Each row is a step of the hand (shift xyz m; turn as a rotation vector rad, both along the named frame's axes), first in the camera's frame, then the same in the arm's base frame.
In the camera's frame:
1: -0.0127 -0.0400 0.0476 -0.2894 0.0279 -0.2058
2: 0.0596 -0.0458 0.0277 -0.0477 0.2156 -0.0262
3: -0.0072 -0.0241 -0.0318 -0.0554 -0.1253 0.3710
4: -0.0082 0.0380 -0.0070 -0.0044 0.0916 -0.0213
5: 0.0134 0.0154 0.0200 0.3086 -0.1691 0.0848
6: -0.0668 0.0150 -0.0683 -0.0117 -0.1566 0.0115
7: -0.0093 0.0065 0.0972 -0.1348 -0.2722 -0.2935
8: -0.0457 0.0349 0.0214 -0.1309 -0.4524 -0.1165
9: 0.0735 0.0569 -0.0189 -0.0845 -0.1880 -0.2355
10: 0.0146 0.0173 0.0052 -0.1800 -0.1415 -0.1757
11: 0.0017 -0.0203 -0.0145 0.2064 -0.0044 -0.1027
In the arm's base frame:
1: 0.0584 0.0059 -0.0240 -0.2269 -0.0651 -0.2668
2: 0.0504 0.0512 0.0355 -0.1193 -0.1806 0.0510
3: -0.0193 0.0292 -0.0206 0.3814 -0.0815 -0.0653
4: -0.0231 -0.0307 0.0089 -0.0582 -0.0654 0.0347
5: 0.0129 -0.0146 0.0209 0.1792 0.2360 0.2079
6: -0.0747 -0.0131 -0.0600 0.0751 0.1136 -0.0790
7: 0.0839 -0.0501 0.0051 -0.1638 0.2779 -0.2727
8: -0.0001 -0.0570 -0.0227 0.0720 0.3477 -0.3306
9: -0.0334 -0.0041 0.0887 -0.1418 0.2095 -0.1842
10: -0.0011 -0.0093 0.0212 -0.1173 0.1050 -0.2419
11: -0.0043 0.0229 -0.0091 -0.0695 0.1389 0.1704

